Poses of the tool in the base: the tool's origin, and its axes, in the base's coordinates. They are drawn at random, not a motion.
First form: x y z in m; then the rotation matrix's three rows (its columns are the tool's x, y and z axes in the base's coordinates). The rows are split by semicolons.
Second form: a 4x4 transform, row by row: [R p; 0 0 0 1], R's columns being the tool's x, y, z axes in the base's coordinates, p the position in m. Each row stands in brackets. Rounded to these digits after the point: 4 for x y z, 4 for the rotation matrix.
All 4 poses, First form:
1: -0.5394, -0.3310, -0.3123; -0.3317, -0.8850, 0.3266; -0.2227, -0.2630, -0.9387; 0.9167, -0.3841, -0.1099
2: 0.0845, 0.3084, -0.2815; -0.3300, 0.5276, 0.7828; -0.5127, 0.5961, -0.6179; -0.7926, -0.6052, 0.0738
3: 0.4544, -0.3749, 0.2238; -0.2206, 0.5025, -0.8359; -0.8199, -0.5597, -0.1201; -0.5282, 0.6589, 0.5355
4: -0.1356, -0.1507, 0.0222; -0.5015, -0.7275, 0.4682; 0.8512, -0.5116, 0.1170; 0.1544, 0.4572, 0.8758
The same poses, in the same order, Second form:
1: [[-0.3317, -0.8850, 0.3266, -0.5394], [-0.2227, -0.2630, -0.9387, -0.3310], [0.9167, -0.3841, -0.1099, -0.3123], [0, 0, 0, 1]]
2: [[-0.3300, 0.5276, 0.7828, 0.0845], [-0.5127, 0.5961, -0.6179, 0.3084], [-0.7926, -0.6052, 0.0738, -0.2815], [0, 0, 0, 1]]
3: [[-0.2206, 0.5025, -0.8359, 0.4544], [-0.8199, -0.5597, -0.1201, -0.3749], [-0.5282, 0.6589, 0.5355, 0.2238], [0, 0, 0, 1]]
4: [[-0.5015, -0.7275, 0.4682, -0.1356], [0.8512, -0.5116, 0.1170, -0.1507], [0.1544, 0.4572, 0.8758, 0.0222], [0, 0, 0, 1]]
